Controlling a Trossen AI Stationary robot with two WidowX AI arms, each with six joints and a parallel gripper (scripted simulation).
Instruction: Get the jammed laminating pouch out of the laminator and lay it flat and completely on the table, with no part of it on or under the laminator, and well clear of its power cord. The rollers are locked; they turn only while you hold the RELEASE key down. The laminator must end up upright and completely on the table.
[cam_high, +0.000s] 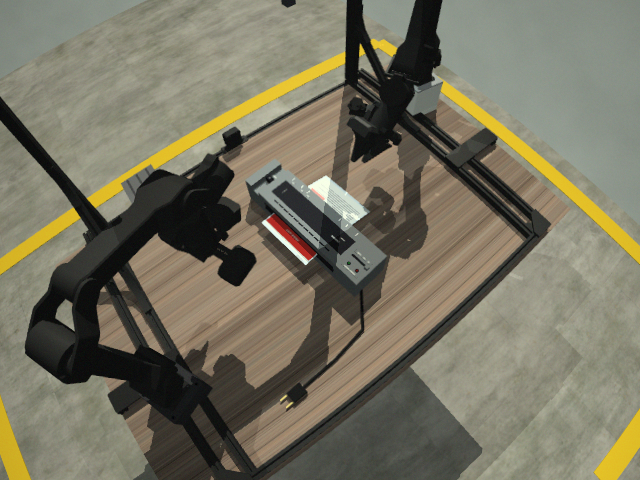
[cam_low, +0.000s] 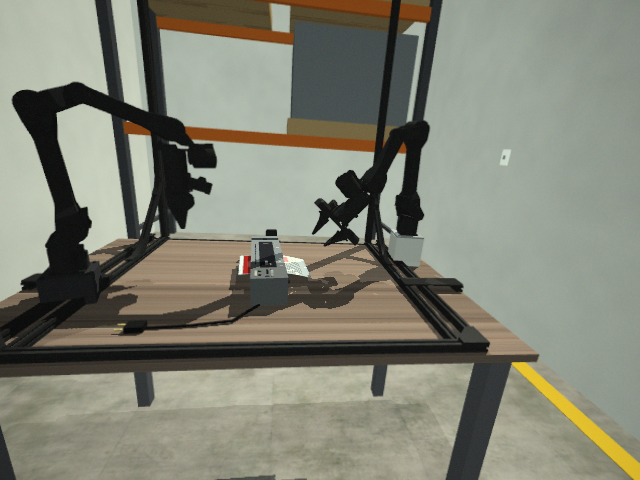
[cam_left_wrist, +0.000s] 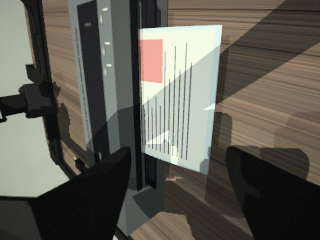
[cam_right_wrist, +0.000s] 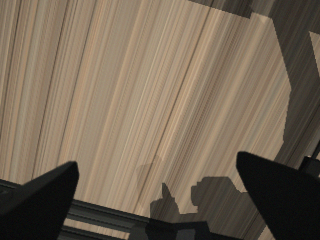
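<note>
My right hand is 26 cm to the right of the black release key, 13 cm above it and 9 cm past it. Also, from my right hand: plug 24 cm ahead, 19 cm below, 11 cm to the right.
</note>
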